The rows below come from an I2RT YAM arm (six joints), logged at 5 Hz.
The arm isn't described. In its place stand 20 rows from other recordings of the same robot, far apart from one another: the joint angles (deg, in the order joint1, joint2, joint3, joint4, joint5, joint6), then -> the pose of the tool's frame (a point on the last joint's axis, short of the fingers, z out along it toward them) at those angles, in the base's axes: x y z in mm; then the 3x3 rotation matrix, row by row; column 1 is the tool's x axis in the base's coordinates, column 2 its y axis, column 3 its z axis.
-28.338, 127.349, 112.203, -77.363, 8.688, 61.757 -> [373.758, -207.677, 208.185], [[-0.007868, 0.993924, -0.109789], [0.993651, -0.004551, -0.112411], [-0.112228, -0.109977, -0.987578]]
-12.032, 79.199, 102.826, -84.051, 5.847, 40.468 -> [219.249, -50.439, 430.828], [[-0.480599, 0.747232, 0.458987], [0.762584, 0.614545, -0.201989], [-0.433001, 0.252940, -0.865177]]
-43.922, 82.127, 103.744, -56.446, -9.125, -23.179 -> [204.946, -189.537, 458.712], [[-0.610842, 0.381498, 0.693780], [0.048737, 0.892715, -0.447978], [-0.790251, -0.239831, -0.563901]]
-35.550, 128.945, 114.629, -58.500, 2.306, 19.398 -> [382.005, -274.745, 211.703], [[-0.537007, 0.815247, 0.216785], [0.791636, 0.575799, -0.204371], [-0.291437, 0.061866, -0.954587]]
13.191, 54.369, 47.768, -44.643, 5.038, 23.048 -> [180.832, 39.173, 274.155], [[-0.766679, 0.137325, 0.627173], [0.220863, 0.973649, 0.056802], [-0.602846, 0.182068, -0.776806]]
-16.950, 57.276, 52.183, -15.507, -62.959, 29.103 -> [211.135, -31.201, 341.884], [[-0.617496, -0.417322, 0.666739], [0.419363, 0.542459, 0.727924], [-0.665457, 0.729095, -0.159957]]
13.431, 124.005, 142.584, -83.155, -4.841, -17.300 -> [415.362, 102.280, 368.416], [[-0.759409, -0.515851, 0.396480], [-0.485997, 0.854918, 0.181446], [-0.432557, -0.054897, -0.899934]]
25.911, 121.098, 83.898, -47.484, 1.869, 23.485 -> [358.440, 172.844, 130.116], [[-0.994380, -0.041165, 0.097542], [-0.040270, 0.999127, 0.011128], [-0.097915, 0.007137, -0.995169]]
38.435, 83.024, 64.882, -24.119, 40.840, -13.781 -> [260.540, 177.040, 288.400], [[-0.489902, -0.214038, 0.845094], [-0.618848, 0.768158, -0.164195], [-0.614022, -0.603424, -0.508779]]
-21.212, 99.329, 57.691, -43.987, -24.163, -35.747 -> [279.247, -92.749, 149.898], [[-0.930264, -0.298739, 0.212990], [-0.210710, 0.910257, 0.356418], [-0.300351, 0.286684, -0.909726]]
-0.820, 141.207, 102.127, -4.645, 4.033, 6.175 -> [532.824, -10.130, 95.333], [[-0.680115, 0.139060, 0.719796], [0.117044, 0.989847, -0.080640], [-0.723702, 0.029403, -0.689486]]
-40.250, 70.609, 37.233, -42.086, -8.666, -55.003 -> [154.098, -123.425, 172.152], [[-0.923326, -0.255421, 0.286755], [-0.279399, 0.959104, -0.045340], [-0.263447, -0.121983, -0.956930]]
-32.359, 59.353, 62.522, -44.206, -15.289, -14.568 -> [181.107, -103.639, 342.949], [[-0.624362, 0.197577, 0.755735], [0.108375, 0.980037, -0.166683], [-0.773581, -0.022167, -0.633310]]
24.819, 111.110, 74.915, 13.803, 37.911, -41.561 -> [410.921, 165.938, 224.635], [[-0.381090, -0.091355, 0.920013], [-0.752918, 0.608169, -0.251486], [-0.536549, -0.788533, -0.300550]]
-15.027, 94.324, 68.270, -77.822, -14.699, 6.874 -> [253.795, -58.779, 217.774], [[-0.893829, 0.419555, -0.158251], [0.359820, 0.881690, 0.305209], [0.267581, 0.215862, -0.939044]]
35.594, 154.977, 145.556, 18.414, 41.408, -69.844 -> [509.894, 336.011, 259.996], [[-0.045090, 0.151951, 0.987359], [-0.898137, 0.426583, -0.106666], [-0.437398, -0.891593, 0.117238]]
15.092, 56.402, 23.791, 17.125, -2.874, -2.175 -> [210.209, 58.536, 222.649], [[-0.245968, -0.316258, 0.916232], [-0.105589, 0.948390, 0.299012], [-0.963510, -0.023196, -0.266667]]
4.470, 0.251, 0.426, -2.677, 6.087, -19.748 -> [110.070, 4.819, 170.630], [[-0.050462, 0.011759, 0.998657], [-0.340949, 0.939656, -0.028292], [-0.938726, -0.341919, -0.043408]]
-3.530, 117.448, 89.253, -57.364, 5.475, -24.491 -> [393.483, -27.676, 175.799], [[-0.934037, -0.350035, 0.071058], [-0.355824, 0.929190, -0.099976], [-0.031032, -0.118666, -0.992449]]
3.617, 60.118, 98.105, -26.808, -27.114, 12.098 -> [147.000, 25.550, 560.975], [[0.083901, -0.531772, 0.842721], [0.192227, 0.838455, 0.509943], [-0.977757, 0.119209, 0.172568]]
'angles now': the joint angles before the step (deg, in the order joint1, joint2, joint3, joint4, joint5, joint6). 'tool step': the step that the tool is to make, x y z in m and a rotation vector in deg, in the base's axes. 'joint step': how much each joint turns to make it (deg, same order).
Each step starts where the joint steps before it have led.
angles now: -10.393, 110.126, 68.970, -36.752, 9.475, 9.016
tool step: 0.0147, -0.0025, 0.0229, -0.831, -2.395, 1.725
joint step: 0.028, -0.046, 5.354, -2.603, -0.021, -1.764
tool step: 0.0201, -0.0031, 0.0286, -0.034, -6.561, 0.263
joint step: -0.023, 0.012, 5.998, 0.460, -1.180, 0.086
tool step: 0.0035, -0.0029, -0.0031, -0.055, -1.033, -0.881
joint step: -0.313, 0.719, 0.099, 1.561, 0.086, 0.584
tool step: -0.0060, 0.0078, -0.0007, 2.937, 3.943, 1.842
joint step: 0.743, -0.059, 0.473, -4.902, -2.426, -0.285
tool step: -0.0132, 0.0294, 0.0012, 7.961, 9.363, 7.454
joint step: 3.416, 0.045, 1.410, -11.683, -7.256, -2.507
